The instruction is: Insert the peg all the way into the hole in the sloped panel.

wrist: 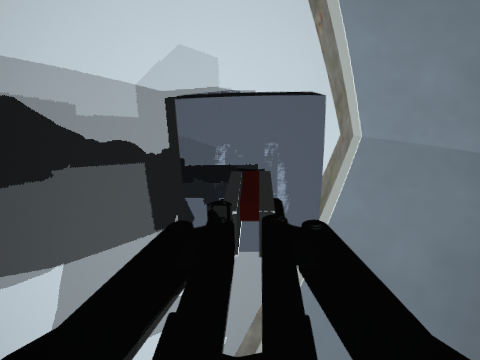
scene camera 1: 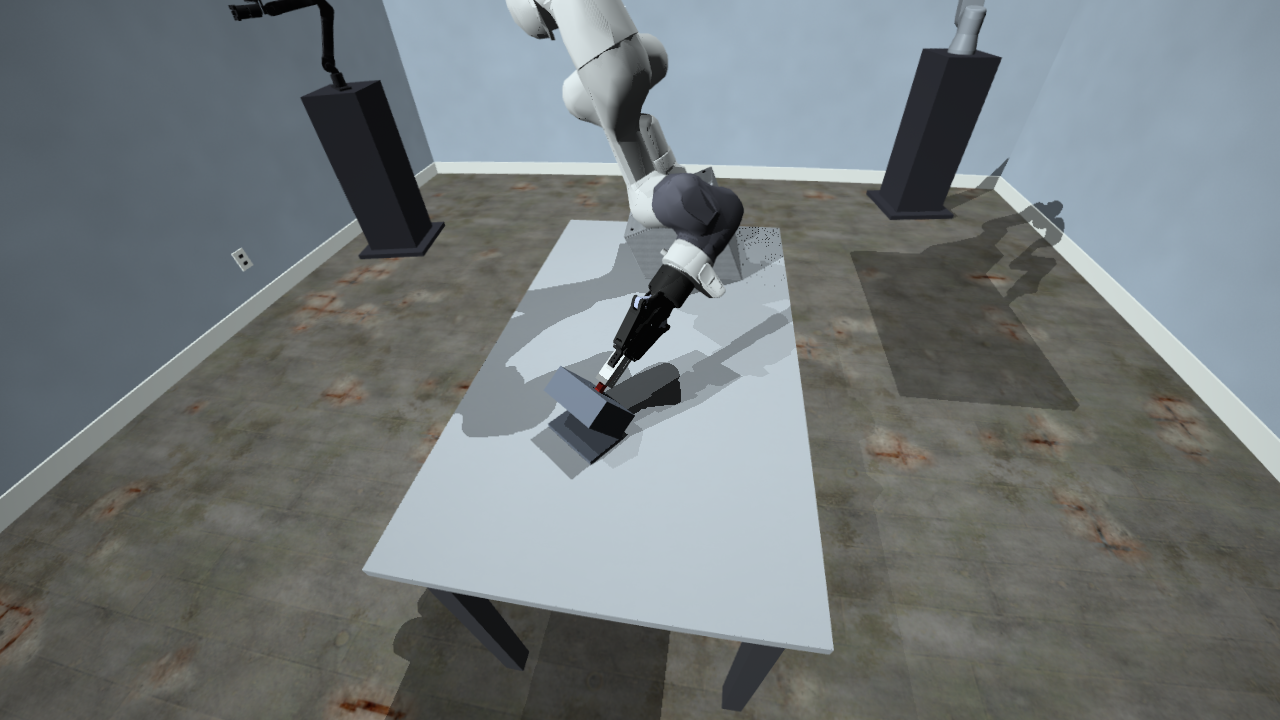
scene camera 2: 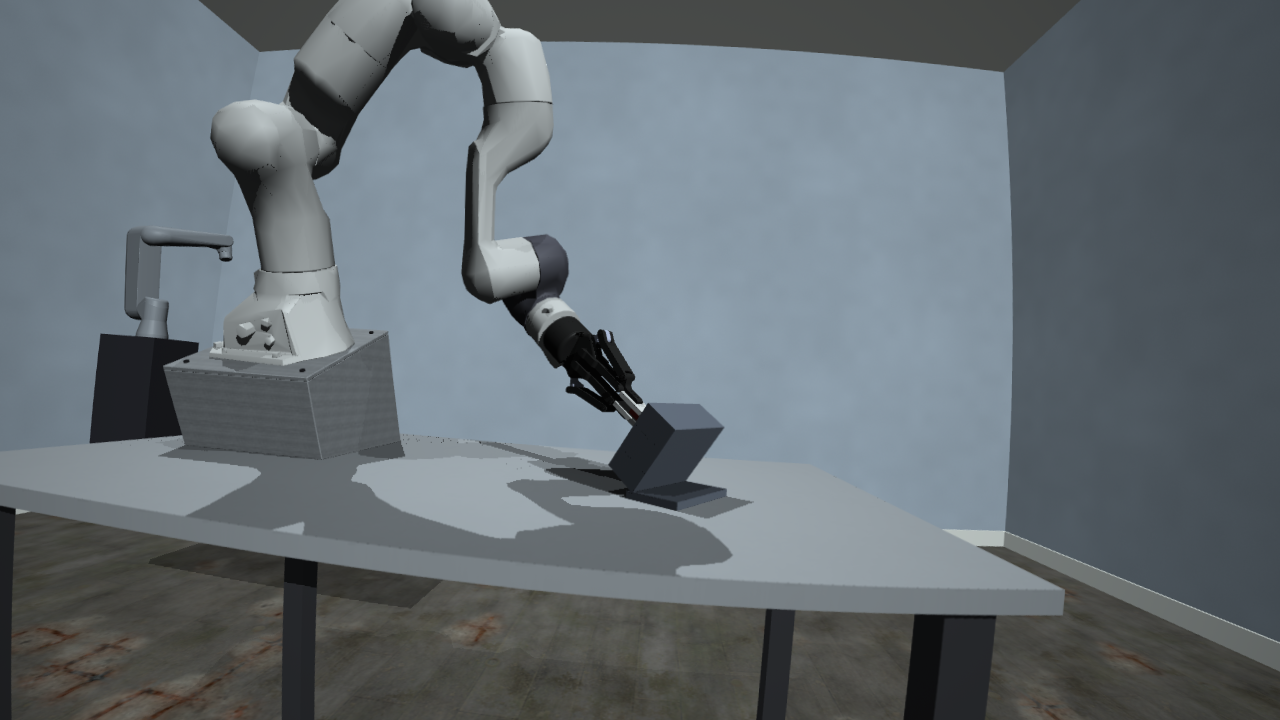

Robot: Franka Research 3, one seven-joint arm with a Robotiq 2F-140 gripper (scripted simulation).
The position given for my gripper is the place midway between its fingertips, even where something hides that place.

Observation:
I see my gripper (scene camera 2: pixel 648 425) and a peg (wrist: pixel 249 202).
My gripper is seen too in the wrist view (wrist: pixel 251 189) and in scene camera 1 (scene camera 1: pixel 603 383).

